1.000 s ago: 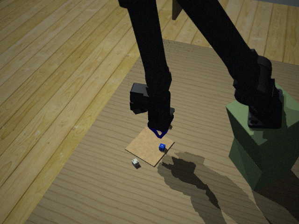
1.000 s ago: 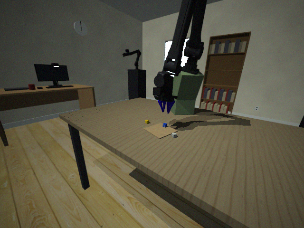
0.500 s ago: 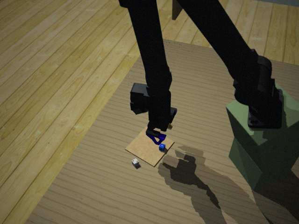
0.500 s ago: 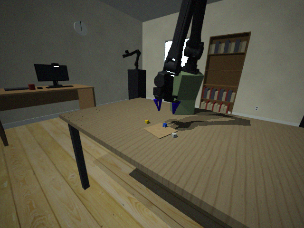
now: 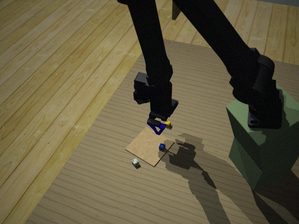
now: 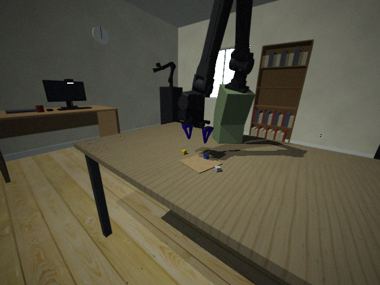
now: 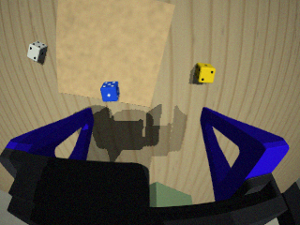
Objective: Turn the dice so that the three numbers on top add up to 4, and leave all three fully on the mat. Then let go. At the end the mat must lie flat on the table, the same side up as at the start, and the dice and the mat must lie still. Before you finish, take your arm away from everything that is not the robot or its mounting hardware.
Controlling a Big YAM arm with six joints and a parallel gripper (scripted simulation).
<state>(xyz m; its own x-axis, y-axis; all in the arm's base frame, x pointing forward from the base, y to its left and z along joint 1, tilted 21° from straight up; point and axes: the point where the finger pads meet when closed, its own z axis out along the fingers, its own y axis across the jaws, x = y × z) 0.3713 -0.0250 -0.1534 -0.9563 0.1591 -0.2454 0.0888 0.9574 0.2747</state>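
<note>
Right now the yellow die is 70 mm to the right of my hand and 80 mm below it. From my hand the other things lie so: tan mat: 40 mm ahead, 50 mm to the left, 90 mm below; then blue die: 10 mm behind, 50 mm to the left, 80 mm below; then white die: 60 mm ahead, 140 mm to the left, 80 mm below.
</note>
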